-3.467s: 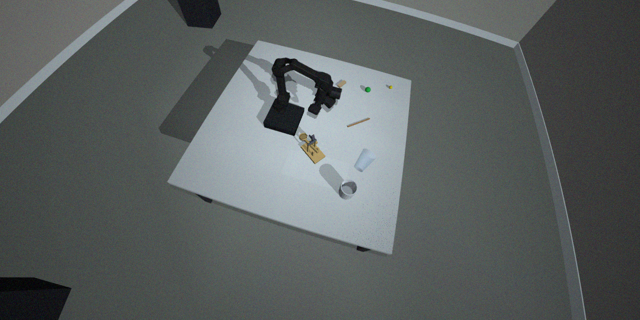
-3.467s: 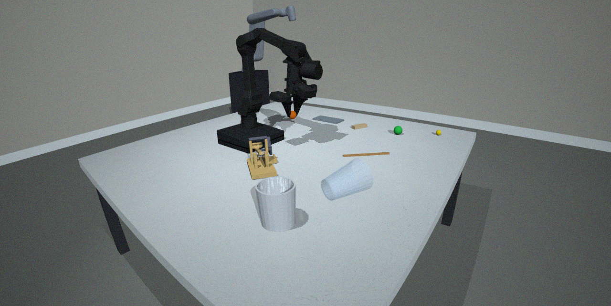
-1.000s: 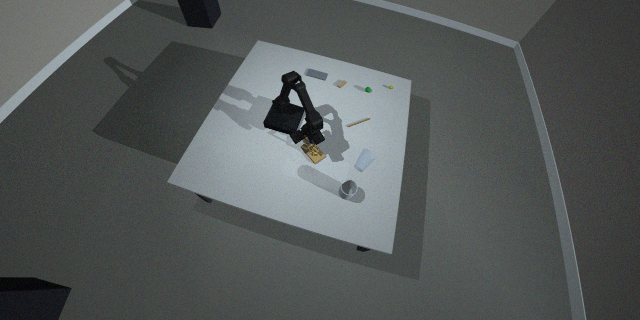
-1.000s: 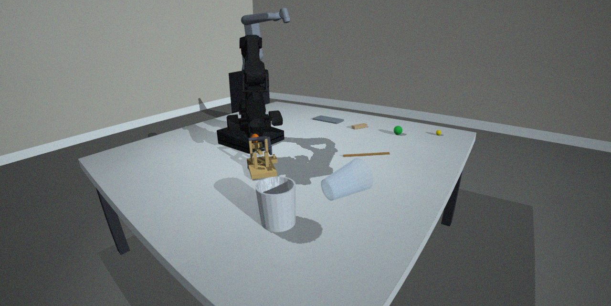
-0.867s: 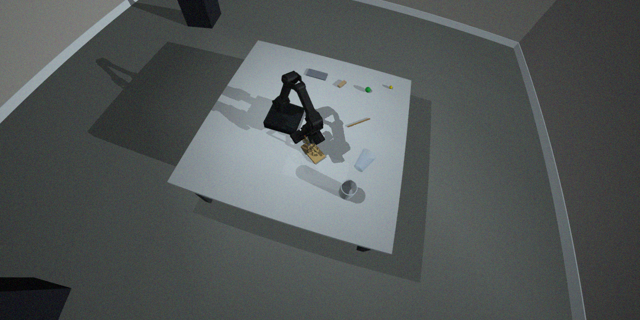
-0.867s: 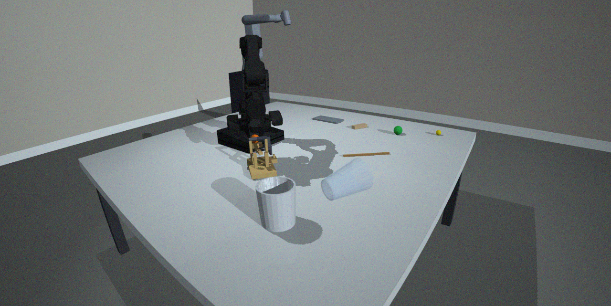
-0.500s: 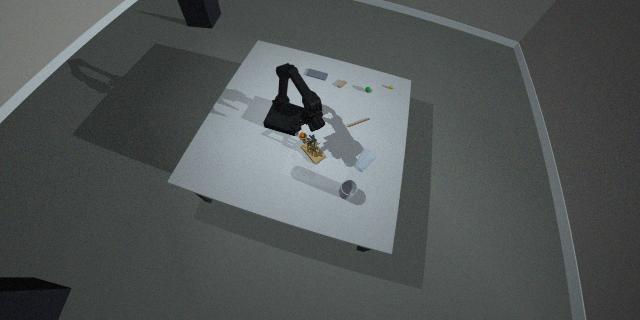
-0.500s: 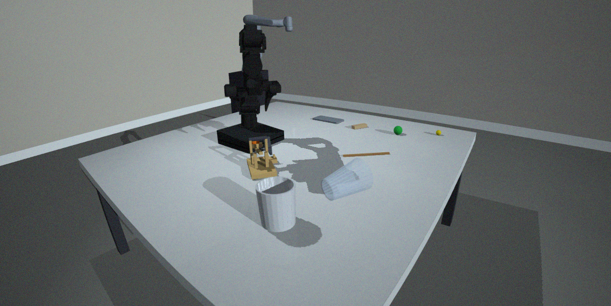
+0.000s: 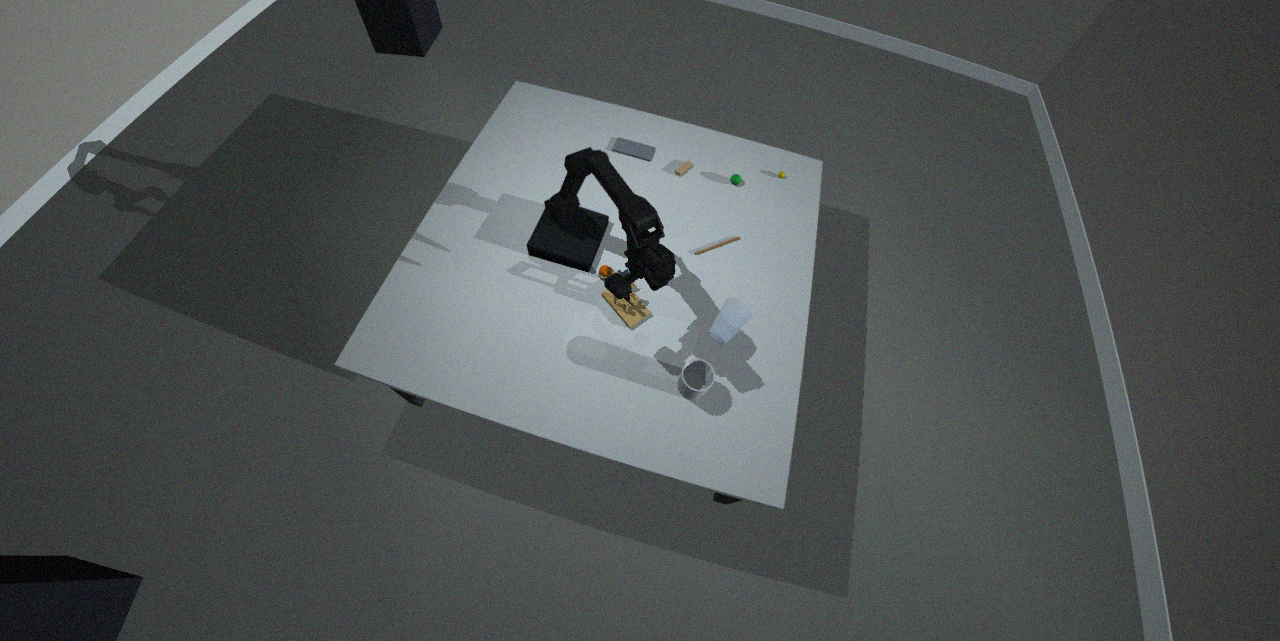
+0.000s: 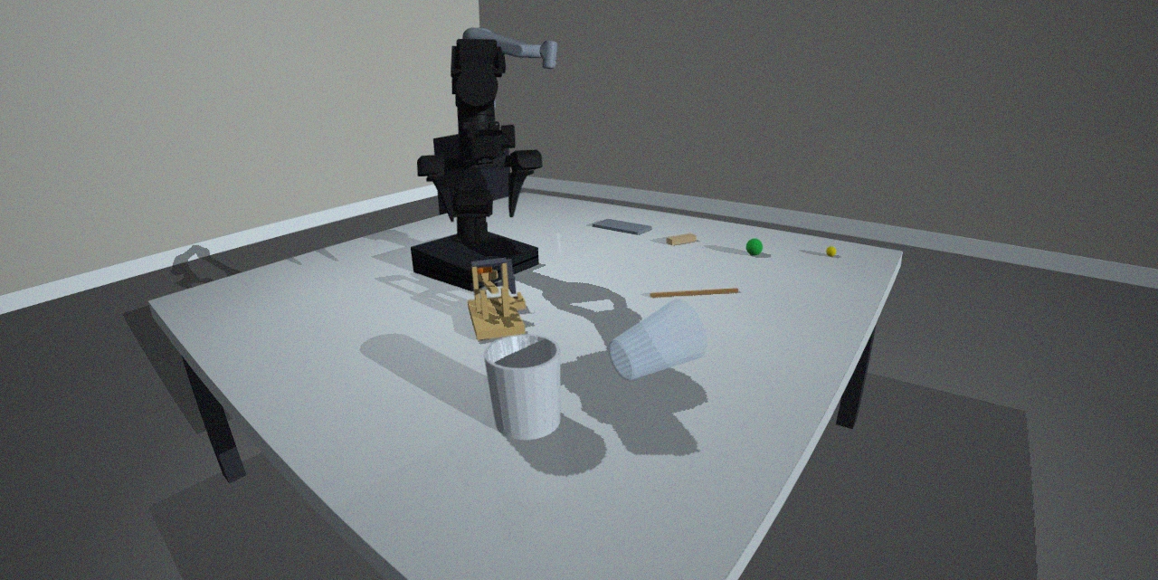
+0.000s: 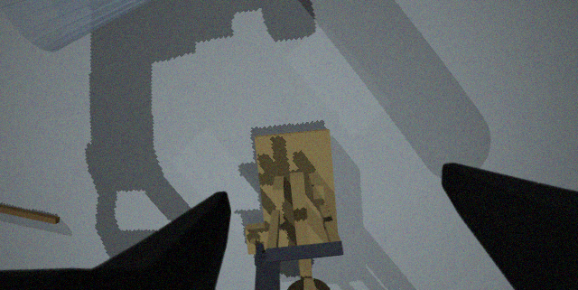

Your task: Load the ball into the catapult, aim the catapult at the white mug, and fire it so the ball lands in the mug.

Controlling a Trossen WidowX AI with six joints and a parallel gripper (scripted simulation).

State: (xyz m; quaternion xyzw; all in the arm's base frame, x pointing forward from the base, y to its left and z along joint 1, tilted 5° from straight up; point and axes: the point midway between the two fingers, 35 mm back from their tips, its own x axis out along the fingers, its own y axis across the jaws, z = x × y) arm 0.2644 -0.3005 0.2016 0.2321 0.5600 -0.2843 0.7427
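Now: the orange ball 140 mm below my gripper tip, 130 mm to the left of it and 110 mm behind it. From my gripper tip the other things lie so: white mug 180 mm ahead, 170 mm to the right, 170 mm below; thin wooden stick 320 mm to the left, 240 mm ahead, 200 mm below; wooden catapult 150 mm below, 100 mm to the left, 60 mm behind.
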